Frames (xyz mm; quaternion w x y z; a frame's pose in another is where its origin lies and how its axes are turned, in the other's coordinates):
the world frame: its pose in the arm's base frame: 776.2 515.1 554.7 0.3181 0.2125 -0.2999 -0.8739
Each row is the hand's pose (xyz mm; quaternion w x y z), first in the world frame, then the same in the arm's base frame.
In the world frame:
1: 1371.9 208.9 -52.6 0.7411 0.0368 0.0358 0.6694
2: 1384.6 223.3 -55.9 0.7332 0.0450 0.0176 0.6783
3: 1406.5 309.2 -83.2 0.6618 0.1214 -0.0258 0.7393
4: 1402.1 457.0 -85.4 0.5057 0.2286 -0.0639 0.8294
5: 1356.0 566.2 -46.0 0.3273 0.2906 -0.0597 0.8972
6: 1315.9 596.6 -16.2 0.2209 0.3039 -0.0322 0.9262
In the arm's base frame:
1: -75.1 -572.0 406.3 0.8237 -0.0003 -0.3853 -0.4161
2: -76.0 -590.9 411.1 0.8217 -0.0179 -0.3978 -0.4077
3: -39.4 -669.5 443.8 0.8231 -0.0650 -0.4699 -0.3123
4: 28.3 -758.7 540.5 0.8179 -0.1244 -0.5480 -0.1231
5: 85.6 -779.3 649.6 0.8085 -0.1592 -0.5617 0.0738
6: 110.2 -759.1 698.6 0.8054 -0.1623 -0.5389 0.1859

